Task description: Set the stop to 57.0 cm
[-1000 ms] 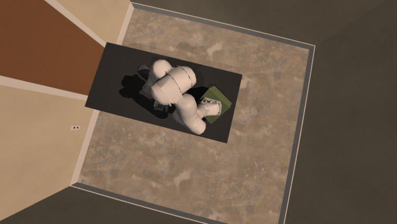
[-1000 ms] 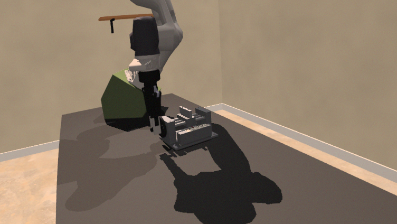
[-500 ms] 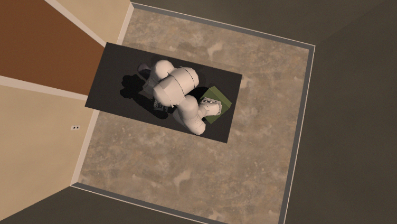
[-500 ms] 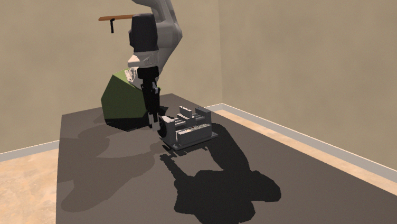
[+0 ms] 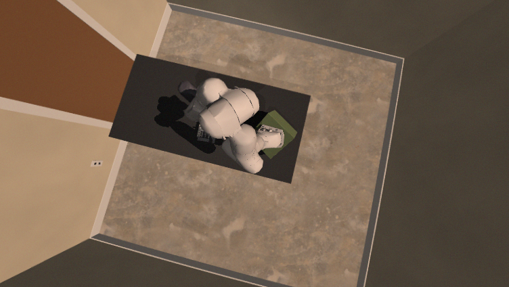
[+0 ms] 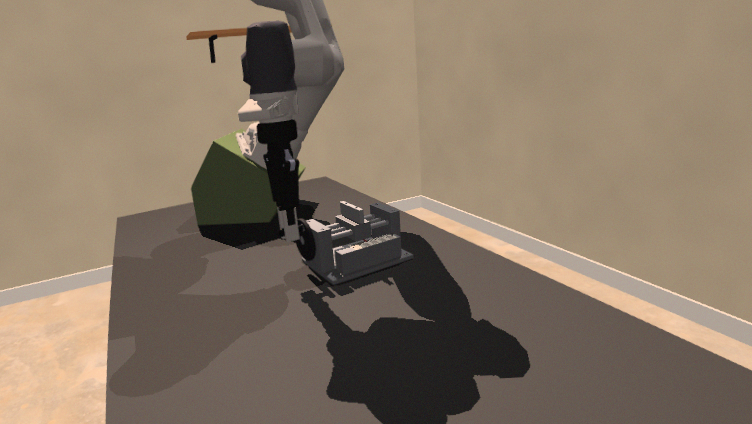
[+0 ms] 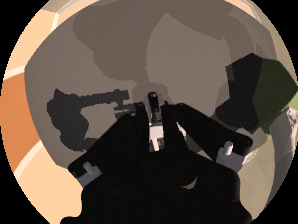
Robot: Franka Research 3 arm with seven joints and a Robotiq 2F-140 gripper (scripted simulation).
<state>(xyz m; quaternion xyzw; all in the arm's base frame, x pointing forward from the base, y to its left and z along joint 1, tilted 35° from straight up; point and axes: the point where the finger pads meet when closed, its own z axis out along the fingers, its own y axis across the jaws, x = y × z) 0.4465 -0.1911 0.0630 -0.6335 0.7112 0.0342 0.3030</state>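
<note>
My hand is 20 mm to the right of the handwheel and 20 mm above it. From my hand the other things lie so: grey stop fixture 10 mm ahead, 150 mm to the left, 30 mm below.
</note>
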